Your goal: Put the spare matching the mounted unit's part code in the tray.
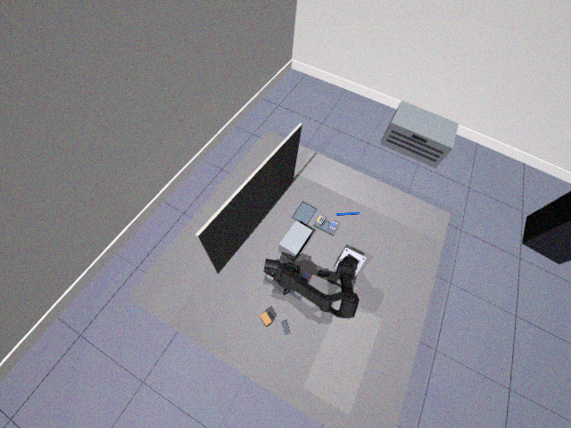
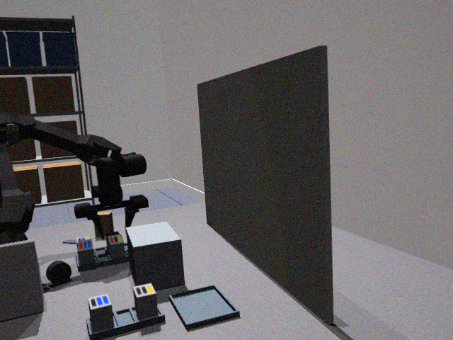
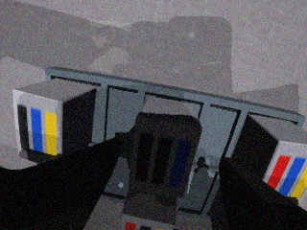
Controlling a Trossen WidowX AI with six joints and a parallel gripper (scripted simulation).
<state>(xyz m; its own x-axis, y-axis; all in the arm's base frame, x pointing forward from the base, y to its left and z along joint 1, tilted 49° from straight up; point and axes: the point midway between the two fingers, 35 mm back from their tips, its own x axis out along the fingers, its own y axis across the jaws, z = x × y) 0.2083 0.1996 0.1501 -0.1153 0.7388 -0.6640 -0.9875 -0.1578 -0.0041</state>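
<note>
Now: gripper tip 130 mm short of the shallow tray, 400 mm to the left of it and 40 mm above it. The rest, counted from my gripper tip: mounted unit: 70 mm ahead, 190 mm to the right, 10 mm above; orange box: 30 mm behind, 190 mm to the left, 10 mm below; tall grey-green panel: 310 mm ahead, 200 mm to the right, 180 mm above.
</note>
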